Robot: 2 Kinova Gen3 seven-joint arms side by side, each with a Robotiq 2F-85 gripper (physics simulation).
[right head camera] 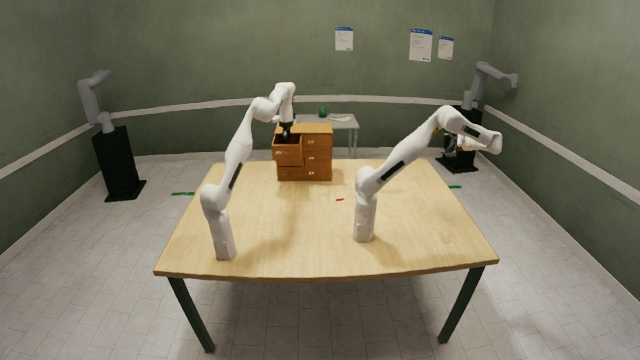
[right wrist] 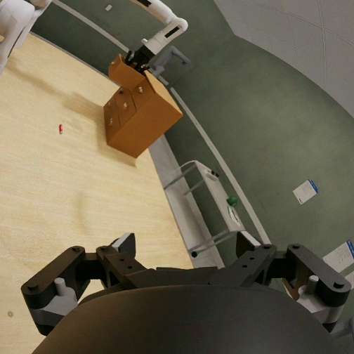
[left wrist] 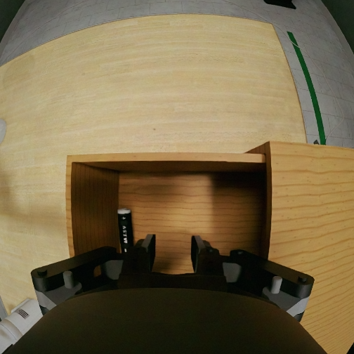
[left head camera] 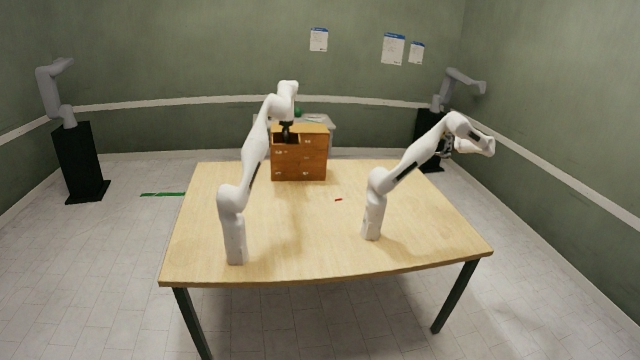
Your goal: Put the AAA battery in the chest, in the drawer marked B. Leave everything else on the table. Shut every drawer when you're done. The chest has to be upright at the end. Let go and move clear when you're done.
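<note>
The wooden chest [left head camera: 316, 150] [right head camera: 322, 151] [left wrist: 310, 200] [right wrist: 156, 120] stands upright at the table's back. Its top left drawer [left head camera: 291, 151] [right head camera: 292, 156] [left wrist: 150, 158] [right wrist: 122, 75] is pulled out; the drawer letters are not legible. A black battery [left wrist: 125, 230] with white lettering lies on this drawer's floor near its front wall. My left gripper [left head camera: 285, 138] [right head camera: 285, 136] [left wrist: 173, 245] [right wrist: 124, 73] is open over the drawer, with the battery outside its fingers, beside the finger at the picture's left. My right gripper [left head camera: 445, 148] [right head camera: 451, 147] [right wrist: 185, 244] is open and empty, high beyond the table's right side.
A small red item [left head camera: 338, 199] [right head camera: 340, 199] [right wrist: 61, 129] lies on the wooden table [left head camera: 270, 240] [right head camera: 280, 240] [left wrist: 175, 90] [right wrist: 50, 185] in front of the chest. The other drawers look shut. A grey side table [right head camera: 352, 121] [right wrist: 215, 192] stands behind, near the wall.
</note>
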